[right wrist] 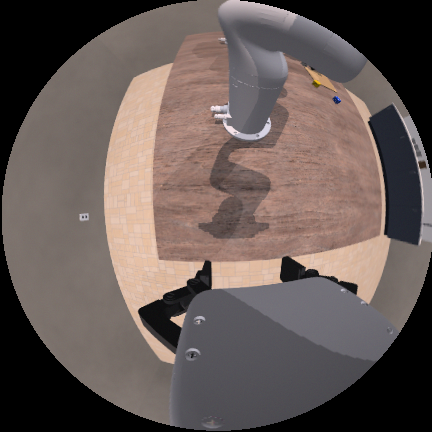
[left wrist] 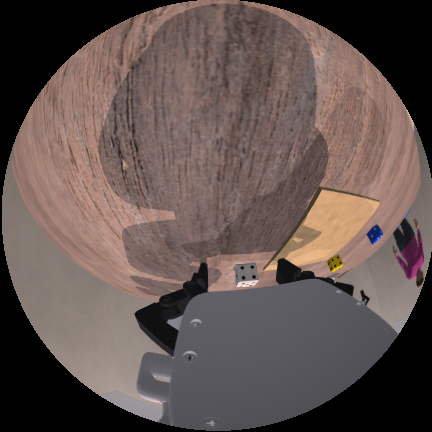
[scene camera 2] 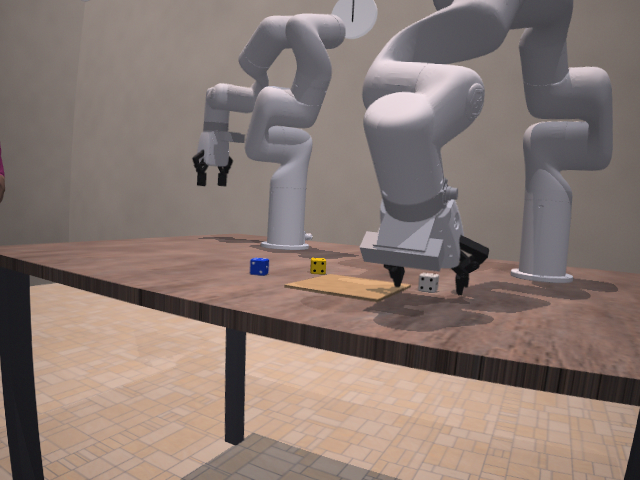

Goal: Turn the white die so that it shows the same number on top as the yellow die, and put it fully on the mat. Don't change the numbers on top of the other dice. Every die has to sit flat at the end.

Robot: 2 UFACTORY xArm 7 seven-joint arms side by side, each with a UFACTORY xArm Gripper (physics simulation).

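Where they show: left gripper, fingertip midpoint: (left wrist: 243, 272) (scene camera 2: 430, 283); right gripper, fingertip midpoint: (right wrist: 247, 270) (left wrist: 355, 293) (scene camera 2: 211, 185); left arm's base at its link origin: (scene camera 2: 541, 277); right arm's base at its link origin: (right wrist: 246, 121) (scene camera 2: 284, 247).
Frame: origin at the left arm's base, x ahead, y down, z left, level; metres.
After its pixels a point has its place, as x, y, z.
Observation:
The white die (scene camera 2: 428, 282) @(0.323, -0.015, -0.163) (left wrist: 246, 274) @(0.323, -0.016, -0.164) sits flat on the table right of the tan mat (scene camera 2: 336, 286) @(0.393, -0.004, -0.278) (left wrist: 345, 215) @(0.410, -0.004, -0.259) in the scene view, off it. Its side facing the scene camera shows the number 4; its top is too foreshortened to read surely. My left gripper (scene camera 2: 429, 287) @(0.327, -0.014, -0.159) (left wrist: 243, 272) @(0.327, -0.014, -0.159) is open and low, its fingers on both sides of the white die with gaps. One fingertip is at the mat's right corner. The yellow die (scene camera 2: 317, 266) @(0.291, -0.013, -0.361) (left wrist: 335, 263) @(0.288, -0.016, -0.357) sits behind the mat; its top number is unclear. My right gripper (scene camera 2: 211, 180) @(-0.101, -0.156, -0.934) (right wrist: 247, 270) @(-0.101, -0.156, -0.934) is open and empty, high at the left.
A blue die (scene camera 2: 259, 266) @(0.375, -0.014, -0.422) (left wrist: 375, 234) @(0.371, -0.017, -0.415) (right wrist: 337, 100) @(0.359, -0.019, -0.442) sits flat left of the yellow die in the scene view. The right arm's base (scene camera 2: 284, 245) @(-0.007, -0.010, -0.608) stands behind the dice, and the left arm's base (scene camera 2: 541, 275) @(0.047, -0.010, -0.001) stands at the right. The table's front edge (scene camera 2: 258, 320) @(0.587, 0.006, -0.277) runs across the foreground.

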